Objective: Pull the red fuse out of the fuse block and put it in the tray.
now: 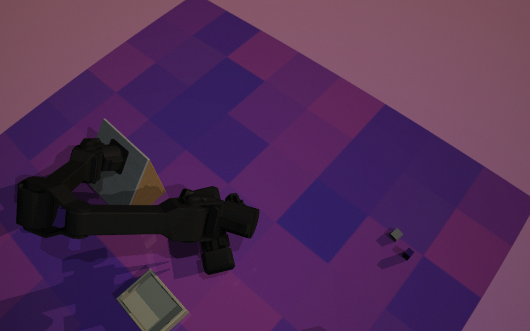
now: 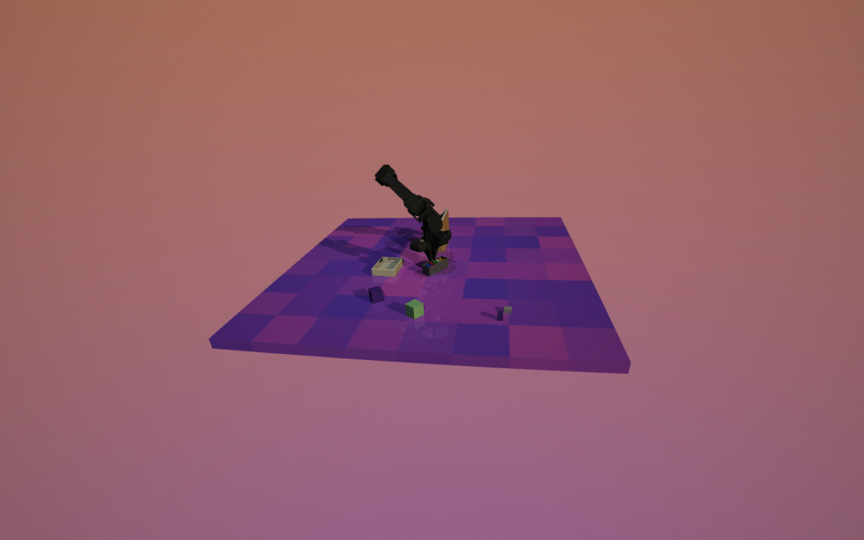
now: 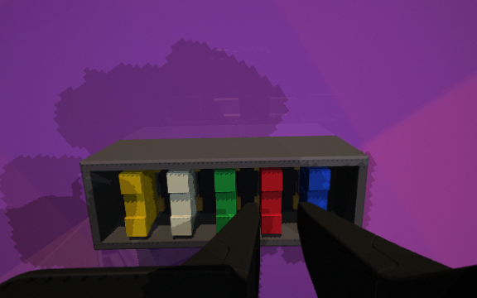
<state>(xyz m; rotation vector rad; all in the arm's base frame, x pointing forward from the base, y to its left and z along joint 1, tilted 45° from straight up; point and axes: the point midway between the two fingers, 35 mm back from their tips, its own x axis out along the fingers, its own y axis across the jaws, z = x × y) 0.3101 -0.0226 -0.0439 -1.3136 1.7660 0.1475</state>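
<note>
Now: the red fuse 30 mm below my gripper tip. From my gripper tip the other things lie so: green fuse (20 mm behind, 10 mm to the left, 30 mm below); blue fuse (10 mm ahead, 10 mm to the right, 30 mm below); white fuse (30 mm behind, 20 mm to the left, 30 mm below).
</note>
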